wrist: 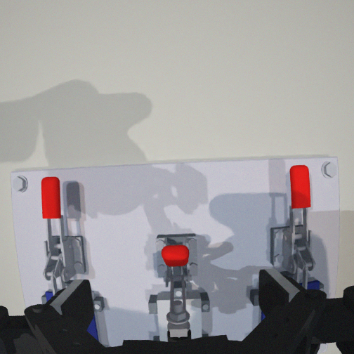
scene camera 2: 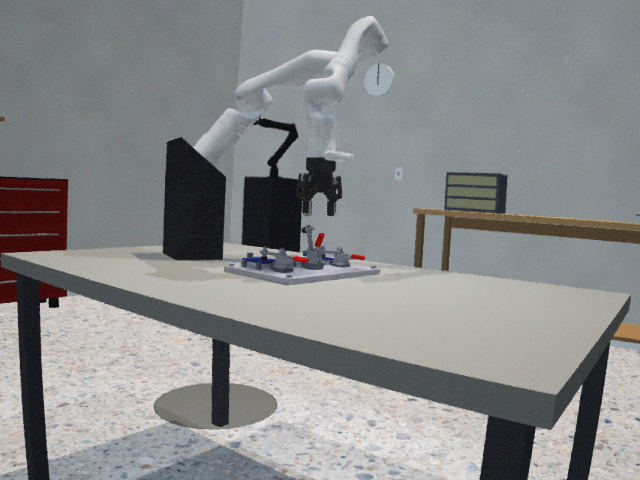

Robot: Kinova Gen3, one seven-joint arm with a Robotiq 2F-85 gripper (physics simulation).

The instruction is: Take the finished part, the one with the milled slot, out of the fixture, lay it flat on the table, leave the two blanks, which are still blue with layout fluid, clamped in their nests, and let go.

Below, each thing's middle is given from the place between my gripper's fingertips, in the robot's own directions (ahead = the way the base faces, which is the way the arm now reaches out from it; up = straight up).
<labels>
My hand is 8 cm past the finished part (wrist: 192, 300) and 12 cm above it. Also, from my hand: fixture plate (wrist: 230, 205) (4 cm behind, 14 cm below).
</labels>
